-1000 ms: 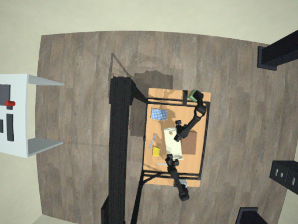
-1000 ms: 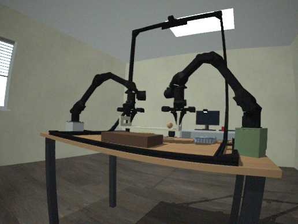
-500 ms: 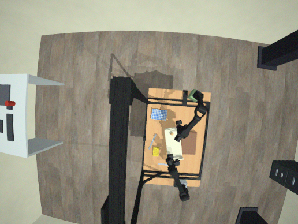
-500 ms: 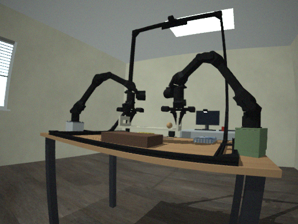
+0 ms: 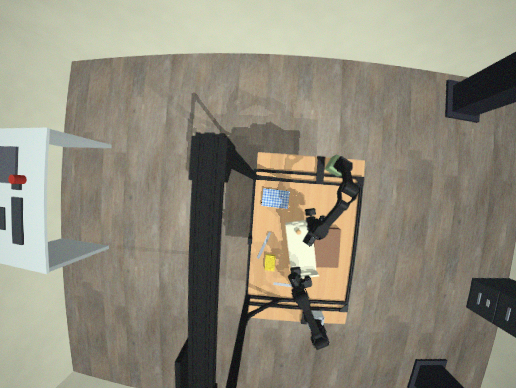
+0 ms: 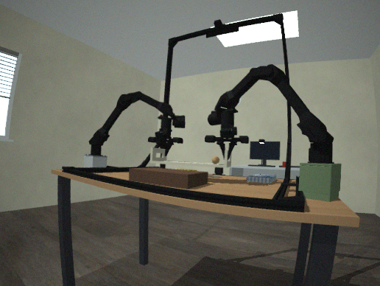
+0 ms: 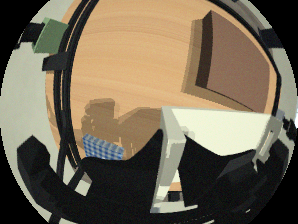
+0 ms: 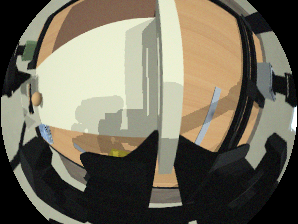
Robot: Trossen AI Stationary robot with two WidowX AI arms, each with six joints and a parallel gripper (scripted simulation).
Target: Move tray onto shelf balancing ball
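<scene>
Right now the orange ball is 8 cm to the right of my left hand, 6 cm behind it and 4 cm below it. From my left hand the other things lie so: white tray (18 cm to the right, 4 cm below, 2 cm behind); shelf (18 cm to the right, 16 cm ahead, 10 cm below).
</scene>
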